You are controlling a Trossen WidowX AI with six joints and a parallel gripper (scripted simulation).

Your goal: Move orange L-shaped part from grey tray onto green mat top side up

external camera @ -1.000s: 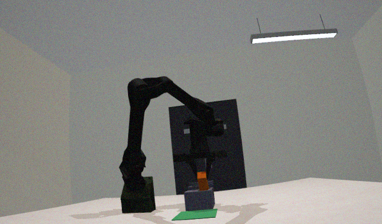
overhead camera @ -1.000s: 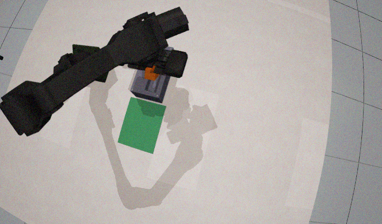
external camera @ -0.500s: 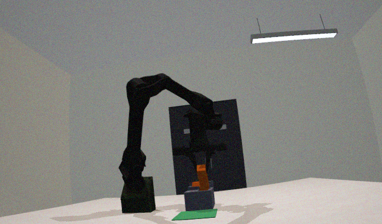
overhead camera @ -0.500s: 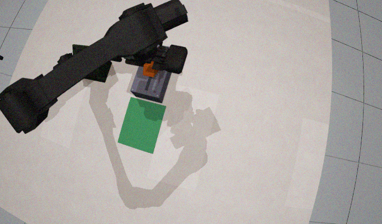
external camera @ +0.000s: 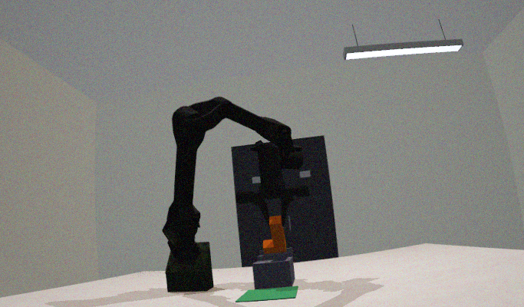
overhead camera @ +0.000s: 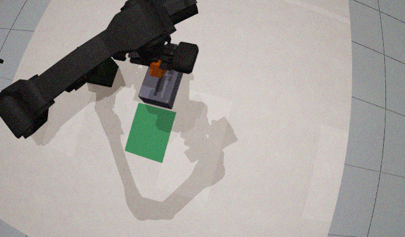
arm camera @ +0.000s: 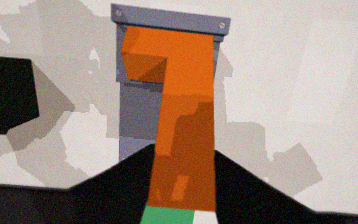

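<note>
My gripper tip is now 160 mm above the green mat and 150 mm to the left of it. Round my gripper tip: orange L-shaped part 30 mm to the left, 30 mm below, 20 mm behind.
</note>
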